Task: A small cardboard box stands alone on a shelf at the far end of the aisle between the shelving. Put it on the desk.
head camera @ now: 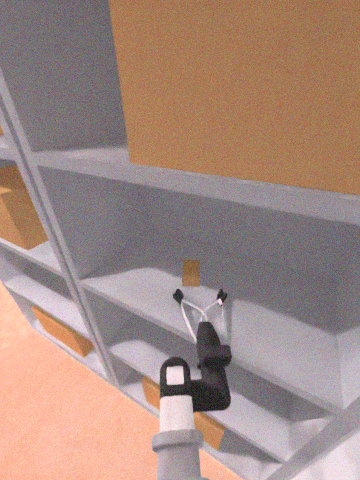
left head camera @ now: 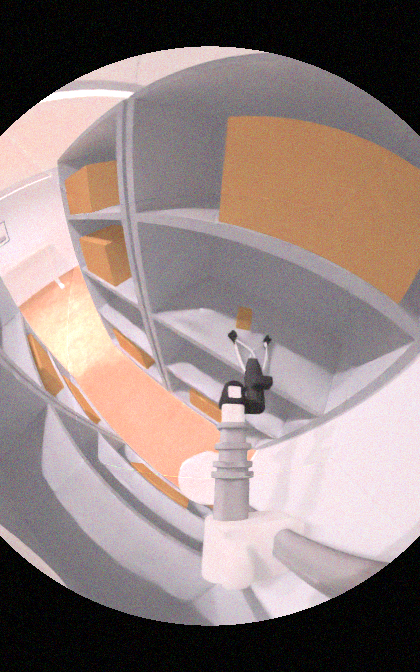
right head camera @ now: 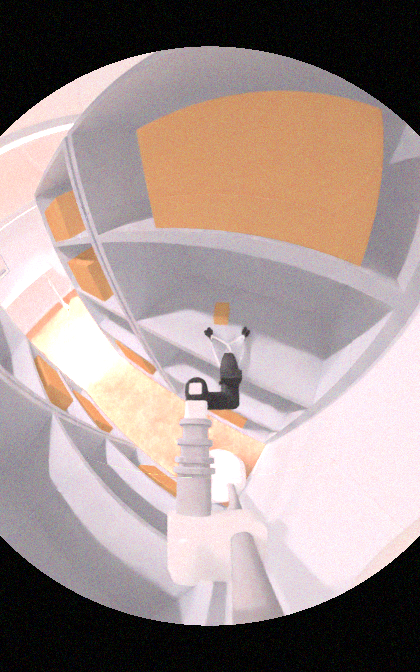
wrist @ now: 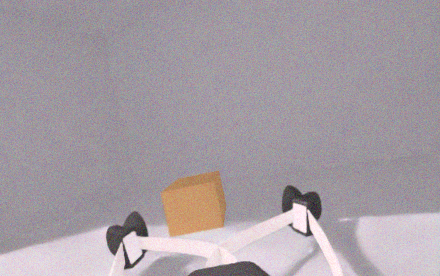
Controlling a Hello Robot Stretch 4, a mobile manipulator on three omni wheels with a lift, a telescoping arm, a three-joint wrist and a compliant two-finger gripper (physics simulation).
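Frame: origin at the robot's base, x left, y back, z up, level; millimetres.
Where they show: gripper, fingertip midpoint: point(head camera: 199, 290) point(wrist: 215, 215).
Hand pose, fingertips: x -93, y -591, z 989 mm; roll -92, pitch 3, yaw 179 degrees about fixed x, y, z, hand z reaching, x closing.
After its pixels a point has its place.
The small cardboard box point(head camera: 191, 273) @(x -72, y -652, z 1013 mm) point(left head camera: 244, 318) point(right head camera: 221, 313) point(wrist: 195, 210) @(x -73, y -638, z 986 mm) stands alone on the middle shelf point(head camera: 280, 330) @(x -313, y -445, z 963 mm), near the bay's back. My gripper point(head camera: 200, 296) @(x -93, y -591, z 989 mm) point(left head camera: 250, 337) point(right head camera: 227, 331) point(wrist: 215, 215) @(x -93, y -591, z 989 mm) is open and empty, over the same shelf. The box is beyond the fingertips, apart from them. In the wrist view it shows between the two fingers, nearer the left one. In the head camera view it is just past the fingertips, slightly left of midway. The desk cannot be made out in these views.
A very large cardboard box point(head camera: 240, 90) @(x -103, y -437, z 1537 mm) point(left head camera: 320, 200) point(right head camera: 265, 175) fills much of the shelf above. An upright post point(head camera: 55, 225) @(x 363, y -706, z 1198 mm) stands left of this bay, with more boxes beyond it. A white wall point(left head camera: 370, 450) is close on the right.
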